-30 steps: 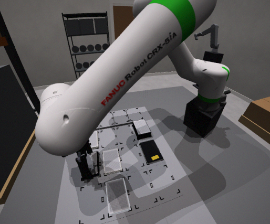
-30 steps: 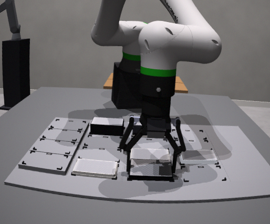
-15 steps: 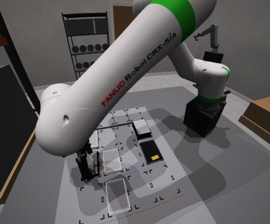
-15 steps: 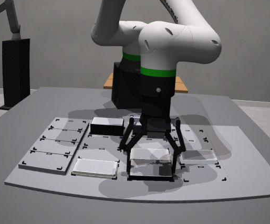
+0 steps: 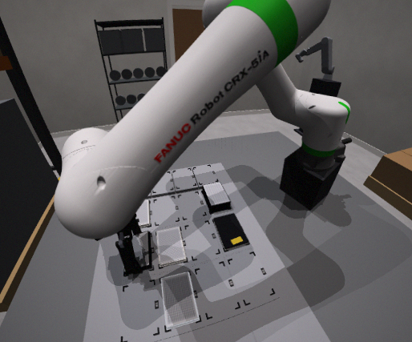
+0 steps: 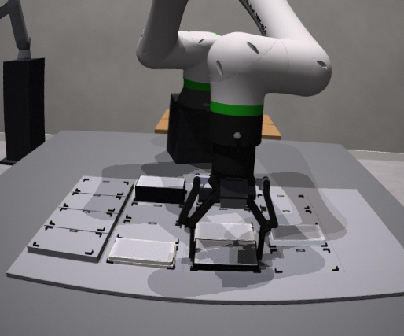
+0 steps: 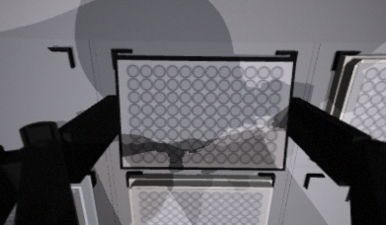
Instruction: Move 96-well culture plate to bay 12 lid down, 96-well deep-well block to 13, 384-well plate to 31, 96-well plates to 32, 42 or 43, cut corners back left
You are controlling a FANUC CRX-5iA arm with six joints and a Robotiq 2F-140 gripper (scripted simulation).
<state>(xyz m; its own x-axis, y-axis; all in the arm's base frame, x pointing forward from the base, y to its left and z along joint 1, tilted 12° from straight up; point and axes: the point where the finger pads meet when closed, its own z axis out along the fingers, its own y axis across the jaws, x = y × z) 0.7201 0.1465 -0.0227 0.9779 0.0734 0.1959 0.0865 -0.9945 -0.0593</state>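
The black-rimmed 96-well plate lies 1 cm below my hand. Round my hand: 384-well plate: 12 cm behind, 15 cm to the left, 2 cm below; deep-well block: 31 cm behind, 19 cm to the right.
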